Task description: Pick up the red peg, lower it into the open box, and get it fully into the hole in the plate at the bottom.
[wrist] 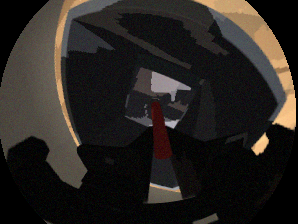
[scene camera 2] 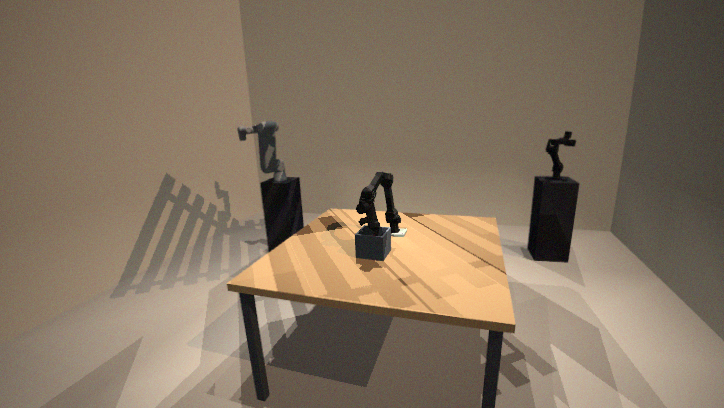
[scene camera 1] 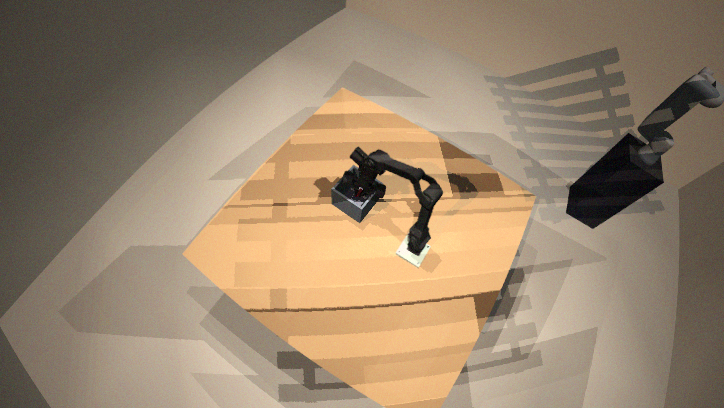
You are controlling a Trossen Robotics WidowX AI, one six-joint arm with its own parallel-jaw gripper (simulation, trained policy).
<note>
I see my gripper (wrist: 157, 129), a red peg (wrist: 162, 150) and a box (scene camera 2: 367, 246).
The box also shows in the wrist view (wrist: 236, 90) and in scene camera 1 (scene camera 1: 339, 200).
</note>
